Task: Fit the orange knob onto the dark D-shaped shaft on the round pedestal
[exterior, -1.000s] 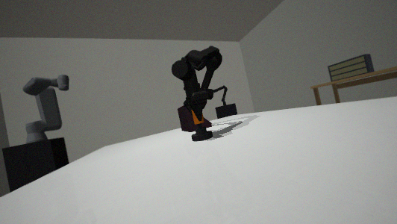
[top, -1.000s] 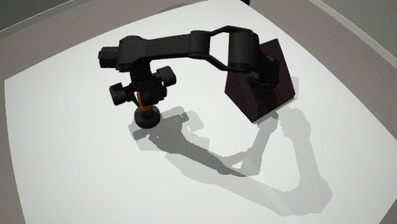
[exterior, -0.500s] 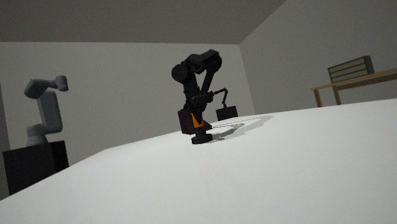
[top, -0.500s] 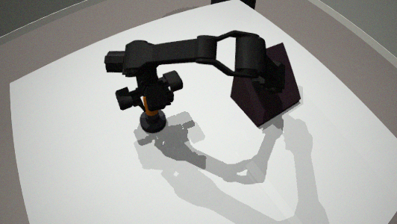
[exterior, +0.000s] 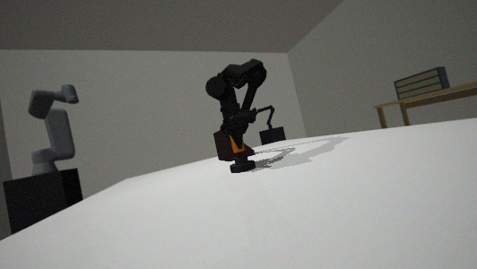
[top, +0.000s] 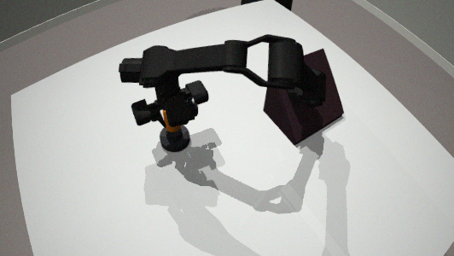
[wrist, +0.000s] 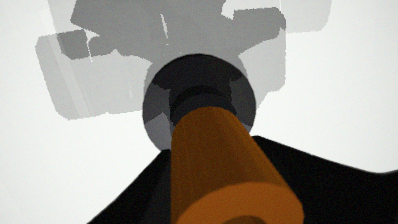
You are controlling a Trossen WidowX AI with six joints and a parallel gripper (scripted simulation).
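The orange knob lies 20 mm above my gripper tip. Also, from my gripper tip: dark pedestal 40 mm below.
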